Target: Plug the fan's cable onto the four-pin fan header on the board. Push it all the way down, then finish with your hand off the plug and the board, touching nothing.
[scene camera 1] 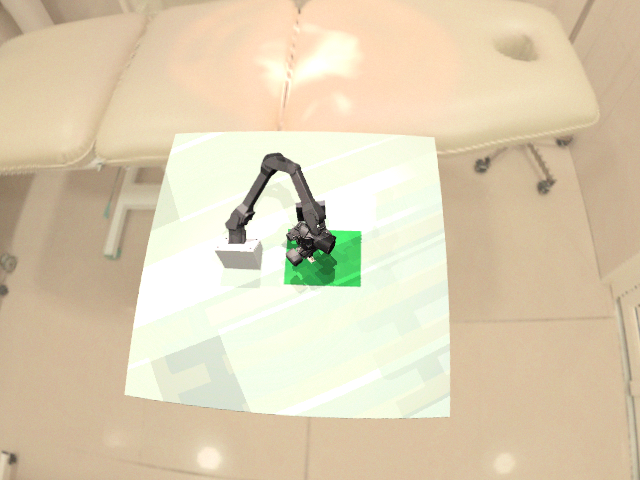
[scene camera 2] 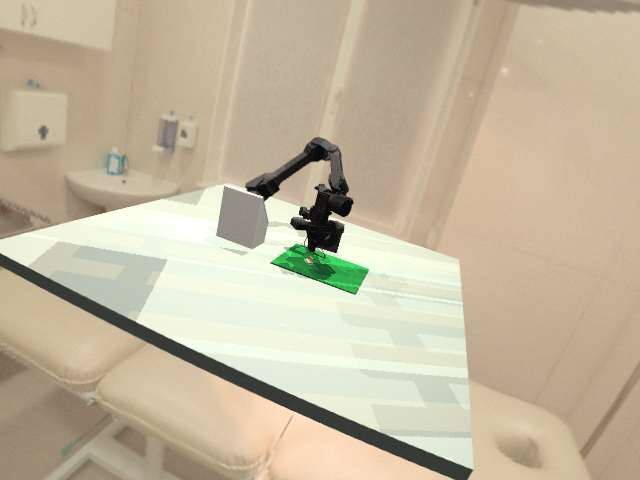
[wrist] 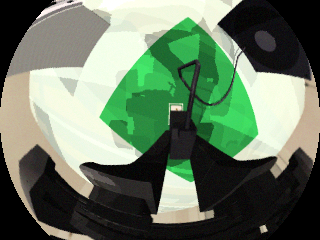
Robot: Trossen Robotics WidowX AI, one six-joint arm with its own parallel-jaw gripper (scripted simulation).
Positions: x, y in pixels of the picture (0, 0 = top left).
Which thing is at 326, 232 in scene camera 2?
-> My gripper.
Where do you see a green circuit board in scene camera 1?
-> At 342, 267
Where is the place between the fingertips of my gripper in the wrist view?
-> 178, 134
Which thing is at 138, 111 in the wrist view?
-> A green circuit board.
